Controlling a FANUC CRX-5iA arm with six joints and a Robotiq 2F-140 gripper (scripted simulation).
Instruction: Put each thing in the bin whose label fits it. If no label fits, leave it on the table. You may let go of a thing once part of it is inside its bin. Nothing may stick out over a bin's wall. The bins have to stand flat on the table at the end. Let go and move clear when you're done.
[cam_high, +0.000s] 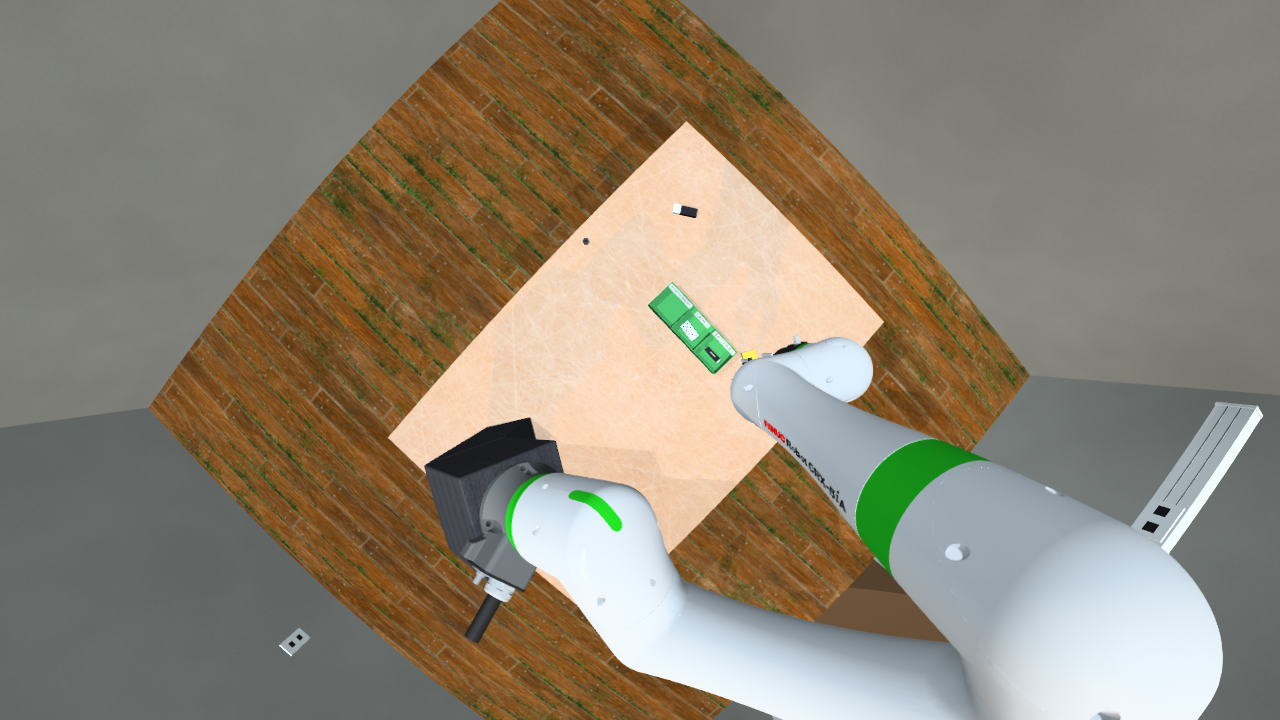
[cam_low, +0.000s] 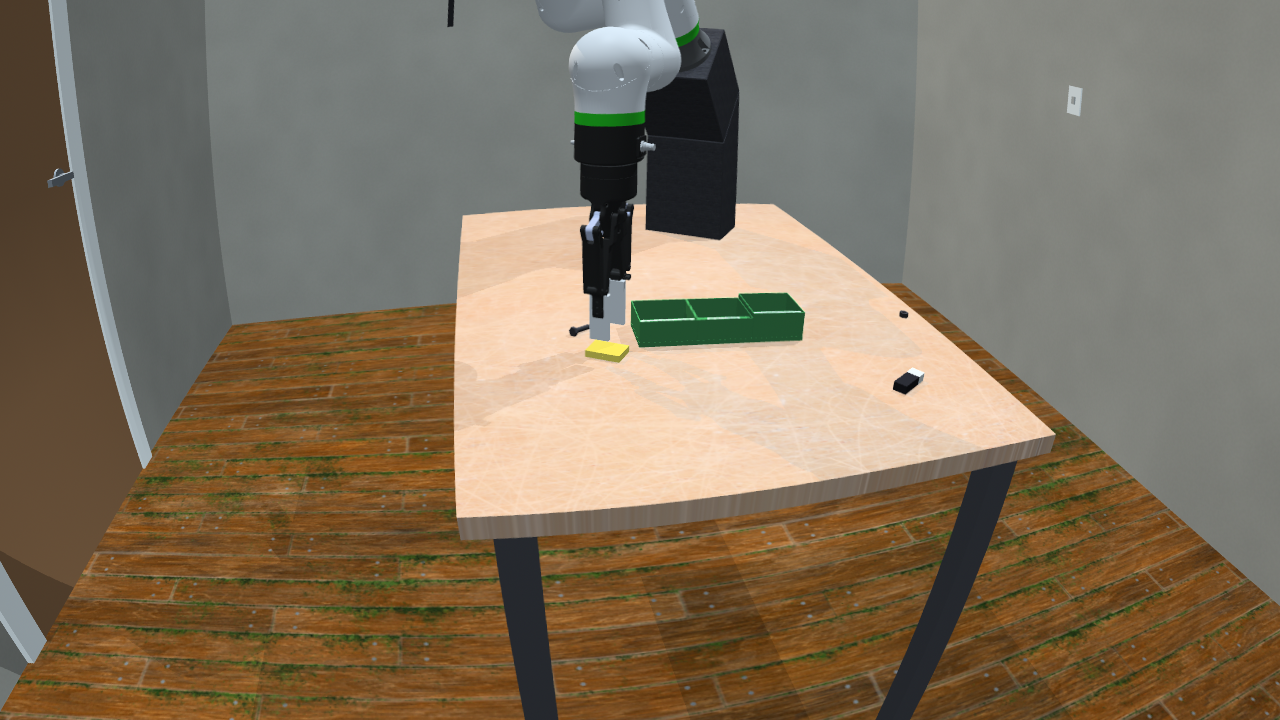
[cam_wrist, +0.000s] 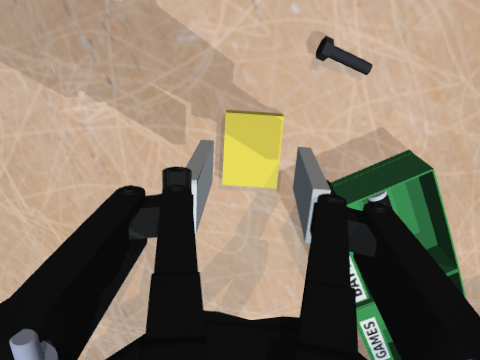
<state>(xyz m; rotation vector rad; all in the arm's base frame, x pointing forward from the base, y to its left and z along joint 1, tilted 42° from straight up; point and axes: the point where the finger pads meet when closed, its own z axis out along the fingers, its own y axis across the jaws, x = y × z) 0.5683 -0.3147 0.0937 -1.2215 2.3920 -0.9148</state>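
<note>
My hand is 60 mm above the yellow pad. Round my hand: black bolt 80 mm behind, 60 mm below, 10 mm to the right; then black battery 100 mm to the left, 50 mm below, 40 mm behind; then green three-part bin 180 mm to the left, 40 mm below, 10 mm behind.
</note>
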